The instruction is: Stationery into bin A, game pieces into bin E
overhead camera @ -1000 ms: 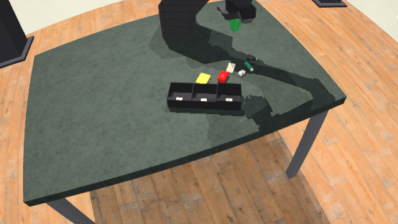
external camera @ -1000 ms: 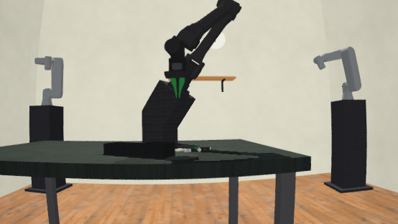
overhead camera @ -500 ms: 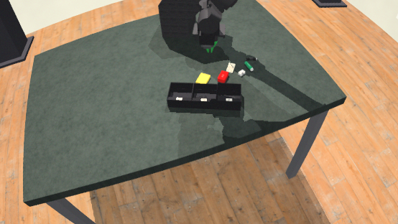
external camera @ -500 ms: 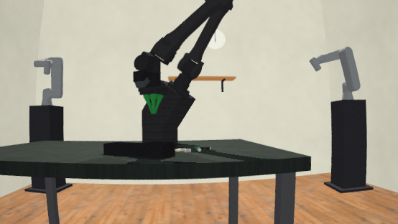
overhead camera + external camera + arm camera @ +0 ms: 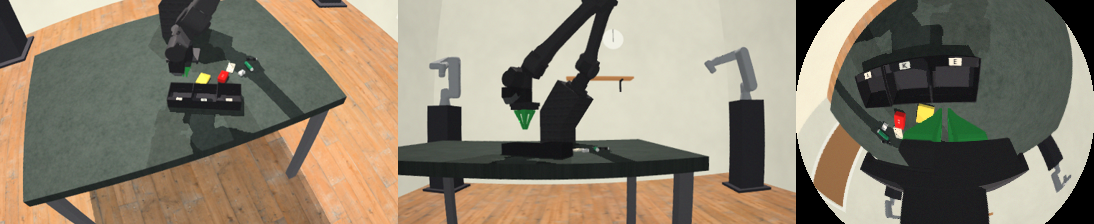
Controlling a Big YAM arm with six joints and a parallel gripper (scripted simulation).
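My hand is 70 mm above the bin row, 50 mm to the right of it and 50 mm short of it. The rest, counted from my hand: red block 150 mm to the left, 90 mm below, 50 mm behind; then yellow block 90 mm below, 70 mm to the left, 50 mm behind; then white die 190 mm to the left, 90 mm below, 90 mm behind.
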